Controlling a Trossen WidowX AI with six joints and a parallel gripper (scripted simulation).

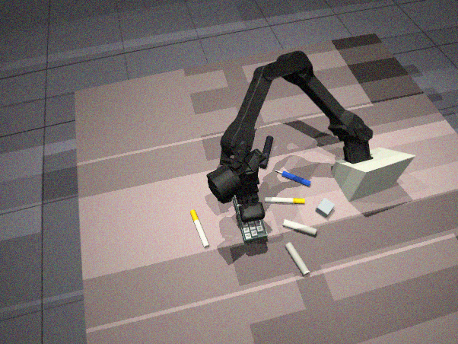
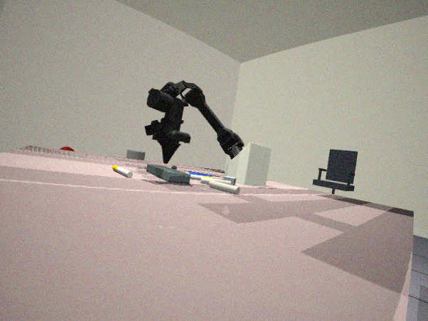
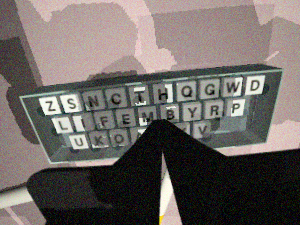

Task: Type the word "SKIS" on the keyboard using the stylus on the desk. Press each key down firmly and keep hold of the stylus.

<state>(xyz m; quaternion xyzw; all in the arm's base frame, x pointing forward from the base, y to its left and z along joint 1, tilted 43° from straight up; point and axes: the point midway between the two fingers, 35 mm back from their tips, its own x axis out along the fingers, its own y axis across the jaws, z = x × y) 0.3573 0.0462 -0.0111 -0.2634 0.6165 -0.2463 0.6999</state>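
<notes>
My gripper tip is 16 cm past the blue stylus, 9 cm to the left of it and 3 cm above it. From my gripper tip the other things lie so: grey stylus tip 13 cm behind, 11 cm to the right, 3 cm below; then grey block 23 cm behind, 5 cm to the left, 3 cm below.
</notes>
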